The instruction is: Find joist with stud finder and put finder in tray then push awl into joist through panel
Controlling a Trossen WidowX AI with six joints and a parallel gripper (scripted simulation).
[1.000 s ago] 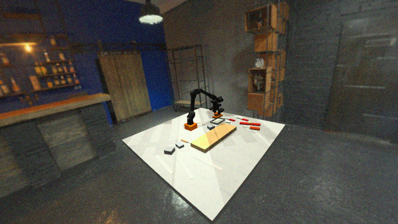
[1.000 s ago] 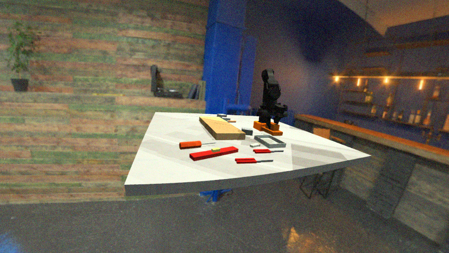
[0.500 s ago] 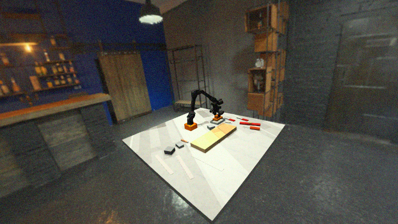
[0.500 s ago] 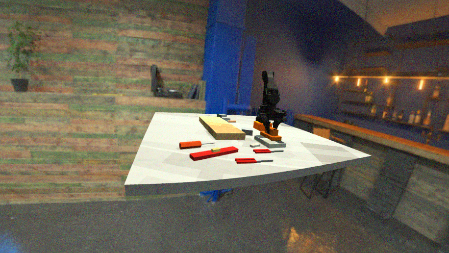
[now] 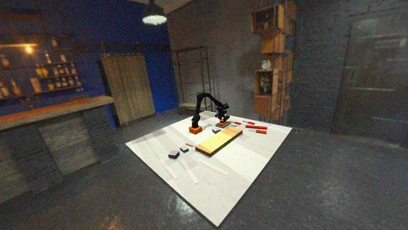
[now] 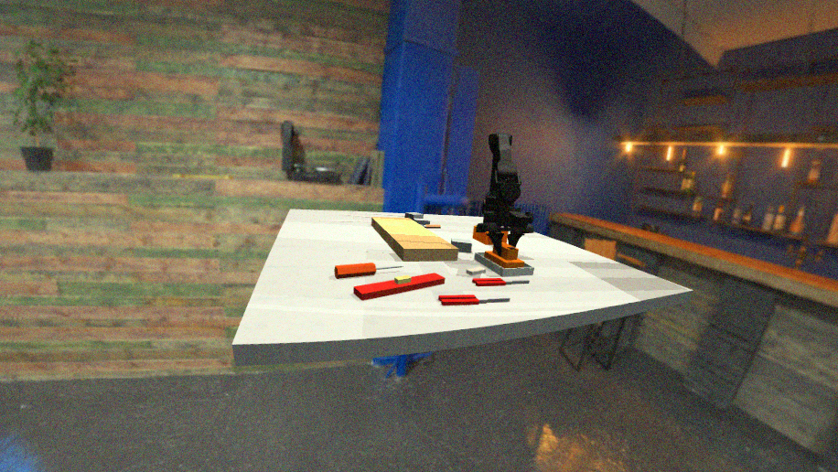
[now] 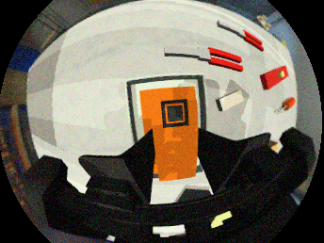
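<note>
My gripper tip is 20 mm above the grey tray and 10 mm to the left of it. Round my gripper tip: awl (570 mm to the right, 70 mm behind, 30 mm below); then orange stud finder (20 mm above, 10 mm to the left); then red level (380 mm ahead, 40 mm to the left, 20 mm below).
</note>
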